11 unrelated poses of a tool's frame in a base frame.
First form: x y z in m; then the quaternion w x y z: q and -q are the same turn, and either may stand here.
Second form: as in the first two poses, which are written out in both.
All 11 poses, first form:
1: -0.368 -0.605 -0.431 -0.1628 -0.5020 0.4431 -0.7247
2: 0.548 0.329 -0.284 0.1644 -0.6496 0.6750 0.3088
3: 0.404 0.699 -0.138 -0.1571 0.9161 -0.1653 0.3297
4: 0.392 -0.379 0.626 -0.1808 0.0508 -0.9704 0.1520
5: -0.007 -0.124 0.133 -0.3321 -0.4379 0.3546 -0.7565
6: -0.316 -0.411 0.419 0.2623 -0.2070 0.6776 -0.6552
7: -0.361 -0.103 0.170 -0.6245 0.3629 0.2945 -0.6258
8: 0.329 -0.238 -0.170 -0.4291 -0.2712 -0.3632 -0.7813
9: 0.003 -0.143 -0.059 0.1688 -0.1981 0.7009 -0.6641
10: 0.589 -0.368 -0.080 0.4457 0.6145 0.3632 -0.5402
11: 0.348 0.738 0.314 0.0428 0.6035 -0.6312 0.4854
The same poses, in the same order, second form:
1: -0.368 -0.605 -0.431; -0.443 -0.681 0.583; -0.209 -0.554 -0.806; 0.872 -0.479 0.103
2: 0.548 0.329 -0.284; -0.102 -0.979 -0.179; -0.775 -0.035 0.630; -0.623 0.203 -0.755
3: 0.404 0.699 -0.138; 0.728 -0.199 0.656; -0.406 -0.896 0.179; 0.552 -0.397 -0.733
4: 0.392 -0.379 0.626; -0.929 -0.044 0.366; -0.154 0.949 -0.277; -0.335 -0.313 -0.888
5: -0.007 -0.124 0.133; -0.396 -0.813 0.427; 0.192 -0.528 -0.827; 0.898 -0.246 0.365
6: -0.316 -0.411 0.419; -0.777 0.063 0.627; -0.624 0.056 -0.779; -0.084 -0.996 -0.004
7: -0.361 -0.103 0.170; 0.043 -0.568 -0.822; 0.995 -0.047 0.085; -0.086 -0.822 0.563
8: 0.329 -0.238 -0.170; -0.485 -0.474 0.735; 0.867 -0.368 0.335; 0.112 0.800 0.589
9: 0.003 -0.143 -0.059; -0.865 -0.053 0.500; -0.502 0.039 -0.864; 0.026 -0.998 -0.061
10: 0.589 -0.368 -0.080; 0.153 0.928 -0.340; -0.035 -0.339 -0.940; -0.988 0.155 -0.019
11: 0.348 0.738 0.314; -0.268 -0.803 0.532; -0.720 -0.200 -0.664; 0.640 -0.561 -0.525
